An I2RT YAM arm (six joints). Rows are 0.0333 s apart.
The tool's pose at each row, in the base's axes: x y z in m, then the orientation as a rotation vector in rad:
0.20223, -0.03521, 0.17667, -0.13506, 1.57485, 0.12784
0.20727, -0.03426, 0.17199, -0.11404, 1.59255, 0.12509
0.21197, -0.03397, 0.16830, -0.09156, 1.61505, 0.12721
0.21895, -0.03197, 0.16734, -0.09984, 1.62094, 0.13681
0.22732, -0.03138, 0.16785, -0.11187, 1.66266, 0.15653
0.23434, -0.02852, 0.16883, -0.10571, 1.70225, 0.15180
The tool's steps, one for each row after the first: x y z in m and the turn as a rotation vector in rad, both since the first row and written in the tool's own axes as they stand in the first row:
0.00464, 0.00012, 0.00517, 0.01538, 0.01600, 0.01304
0.00829, -0.00037, 0.00988, 0.02858, 0.03666, 0.03040
0.00918, 0.00045, 0.01710, 0.01737, 0.04290, 0.03170
0.00861, -0.00037, 0.02545, -0.00192, 0.08492, 0.03984
0.00756, 0.00128, 0.03284, 0.00558, 0.12395, 0.04388

